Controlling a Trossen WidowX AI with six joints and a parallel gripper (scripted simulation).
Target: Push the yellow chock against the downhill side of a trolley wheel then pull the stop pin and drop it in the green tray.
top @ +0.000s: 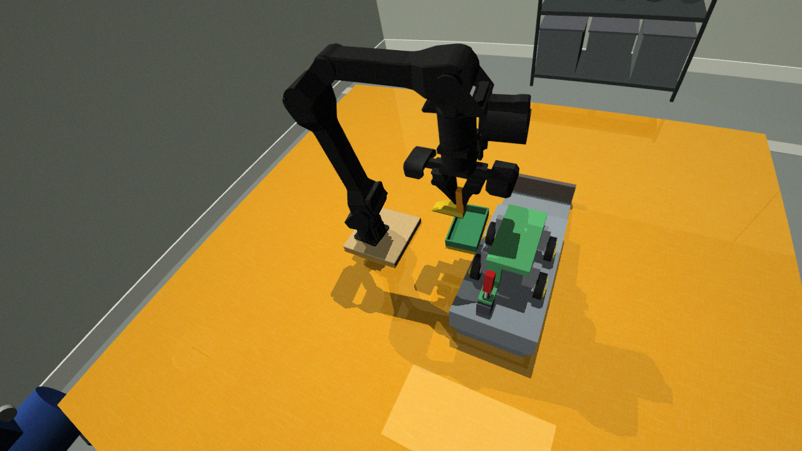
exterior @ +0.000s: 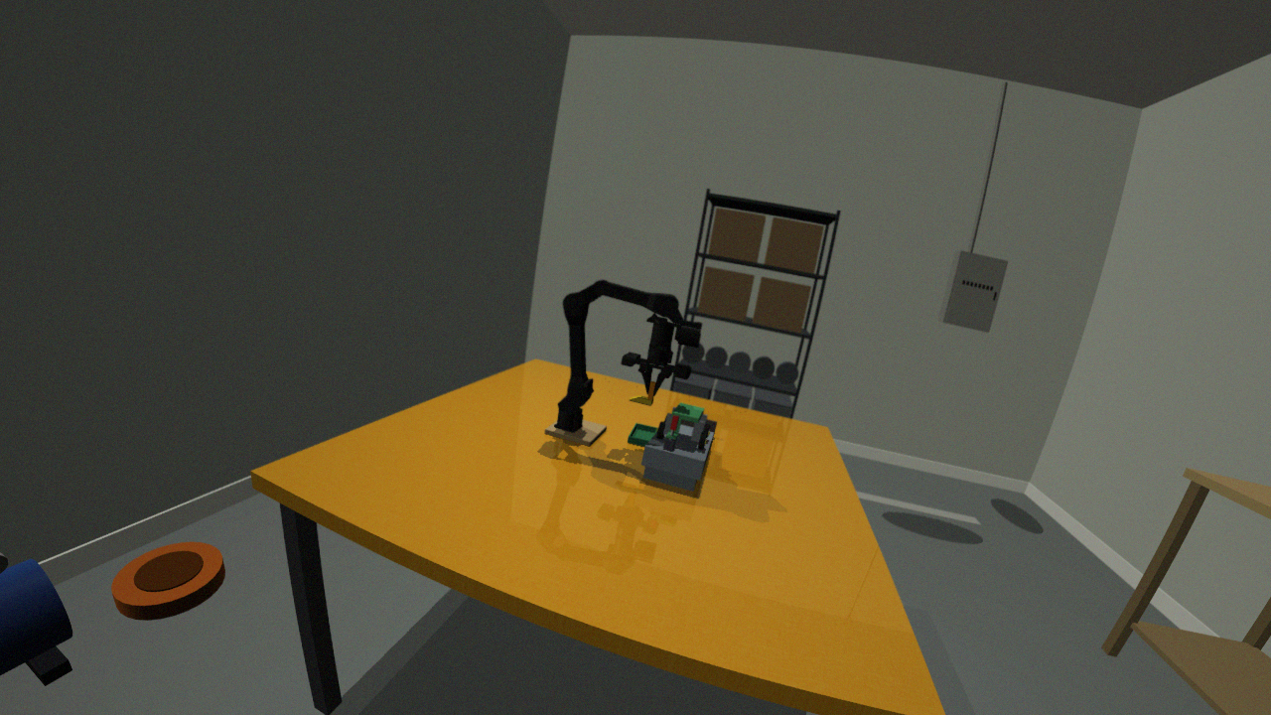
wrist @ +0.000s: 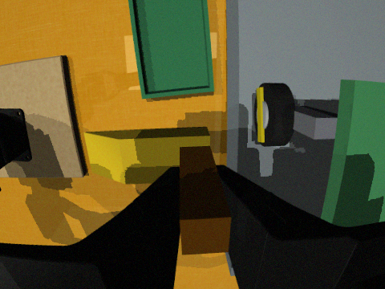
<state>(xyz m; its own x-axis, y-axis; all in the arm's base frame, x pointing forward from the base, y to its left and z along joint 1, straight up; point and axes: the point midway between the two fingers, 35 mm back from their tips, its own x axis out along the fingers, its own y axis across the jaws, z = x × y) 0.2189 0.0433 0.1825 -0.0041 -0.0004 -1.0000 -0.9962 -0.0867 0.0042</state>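
Now: gripper tip 13 cm to the left of the red-headed stop pin, 11 cm short of it and 4 cm above it. The rest, counted from my gripper tip: yellow chock 2 cm behind, 1 cm below; then grey ramp 12 cm below, 12 cm ahead, 2 cm to the right; then green-topped trolley 12 cm ahead, 5 cm below, 3 cm to the right.
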